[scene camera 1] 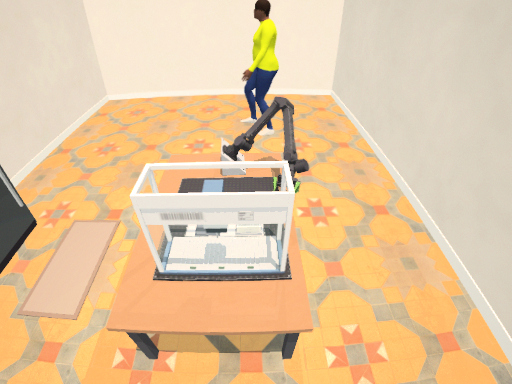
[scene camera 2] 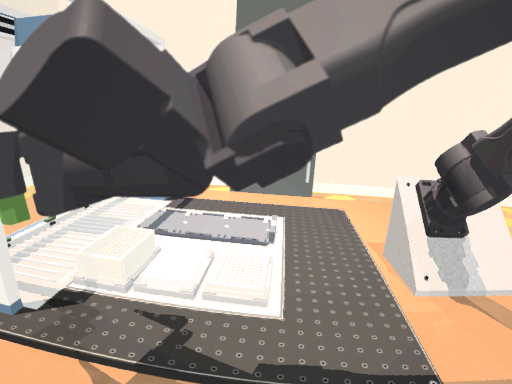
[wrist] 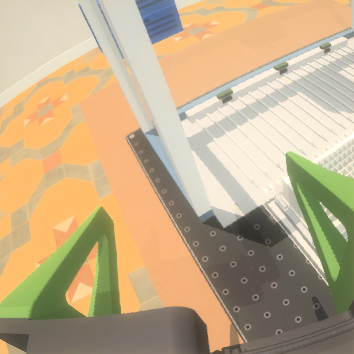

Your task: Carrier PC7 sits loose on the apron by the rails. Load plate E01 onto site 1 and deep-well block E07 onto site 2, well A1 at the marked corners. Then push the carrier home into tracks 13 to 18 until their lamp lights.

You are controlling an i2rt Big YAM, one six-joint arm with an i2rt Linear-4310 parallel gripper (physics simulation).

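Frame: origin at the arm's base, x ahead, y down, z left, level; centimetres.
Seen in the pictures: gripper, fingertip midpoint: point(scene camera 2: 40, 169) point(wrist: 193, 188); arm's base, link origin: point(scene camera 1: 229, 153) point(scene camera 2: 439, 209).
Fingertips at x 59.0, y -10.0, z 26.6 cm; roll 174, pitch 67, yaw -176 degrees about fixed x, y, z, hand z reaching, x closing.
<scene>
Pixels of each thing's middle, then the offset from my fingertips to it. Level surfaces: height alone.
- grey carrier, body centre: point(scene camera 2: 207, 222) dz -38.5, dx -10.5, dy +20.0 cm
- tall cream deep-well block, body centre: point(wrist: 341, 186) point(scene camera 2: 119, 251) point(scene camera 1: 248, 224) dz -17.6, dx +1.5, dy +18.2 cm
- low smooth white plate, body centre: point(scene camera 2: 177, 263) dz -17.7, dx -9.2, dy +19.6 cm
- low welled plate, body centre: point(scene camera 2: 241, 269) dz -17.2, dx -20.4, dy +19.6 cm
- white upright post, body centre: point(wrist: 132, 41) point(scene camera 1: 281, 205) dz -3.0, dx +11.8, dy -3.3 cm
- perforated black board, surface height: dy +21.5 cm
The grey carrier point(scene camera 2: 215, 226) lies flat on the white apron point(scene camera 2: 278, 280), beside the ribbed tracks point(scene camera 2: 55, 240) point(wrist: 250, 135); its sites look bare. A tall cream deep-well block point(scene camera 2: 117, 256) sits in a holder nearest the tracks; part of its well grid point(wrist: 342, 162) shows at the right edge of the wrist view. A low smooth white plate point(scene camera 2: 175, 270) and a low welled plate point(scene camera 2: 240, 272) stand beside it in holders. Their labels and A1 corners are not readable. My gripper point(scene camera 1: 286, 185) point(wrist: 193, 188) is open and empty, above the board's edge by a frame post; one green finger shows in scene camera 2.
A white upright post point(wrist: 170, 130) of the machine frame point(scene camera 1: 215, 201) rises between my fingers' view and the tracks. Small dark green blocks point(wrist: 225, 95) line the tracks' far end. A perforated black board point(scene camera 2: 325, 260) surrounds the apron. A person point(scene camera 1: 265, 50) stands behind the table.
</scene>
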